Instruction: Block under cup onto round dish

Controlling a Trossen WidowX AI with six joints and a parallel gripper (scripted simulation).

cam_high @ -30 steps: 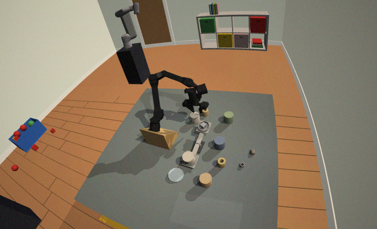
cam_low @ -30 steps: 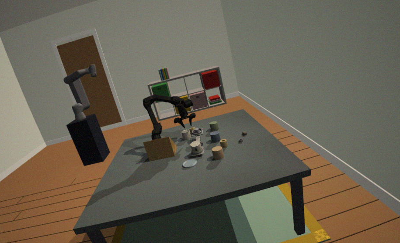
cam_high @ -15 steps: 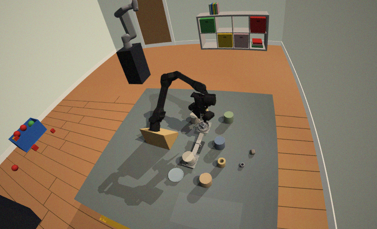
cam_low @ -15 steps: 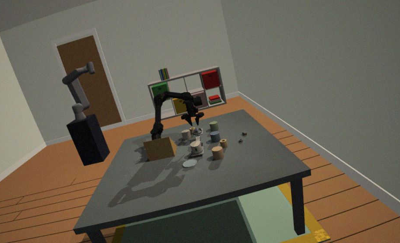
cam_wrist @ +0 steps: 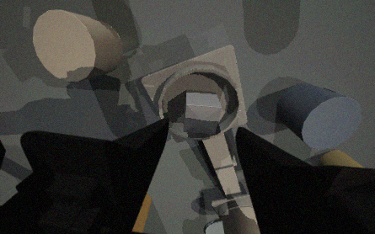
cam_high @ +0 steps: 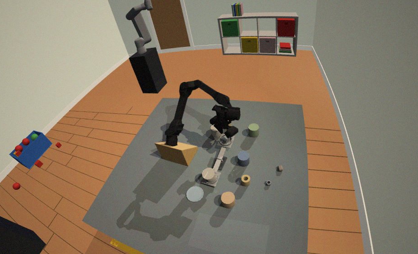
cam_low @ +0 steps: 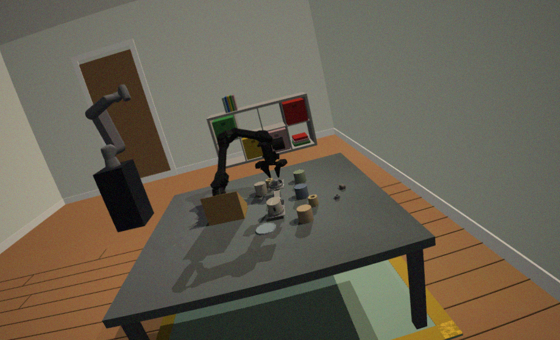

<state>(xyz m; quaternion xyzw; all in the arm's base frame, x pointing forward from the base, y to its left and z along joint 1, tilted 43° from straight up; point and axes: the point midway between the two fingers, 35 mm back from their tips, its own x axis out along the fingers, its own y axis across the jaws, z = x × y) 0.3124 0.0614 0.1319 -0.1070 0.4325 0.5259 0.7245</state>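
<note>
Now: gripper tip 90 mm past the light-blue round dish, 370 mm to the left of it and 120 mm above it. Round my gripper tip: grey balance (10 mm behind, 120 mm to the right, 100 mm below); then blue cylinder (140 mm ahead, 70 mm to the right, 80 mm below); then green cylinder (130 mm ahead, 160 mm to the left, 80 mm below).
</note>
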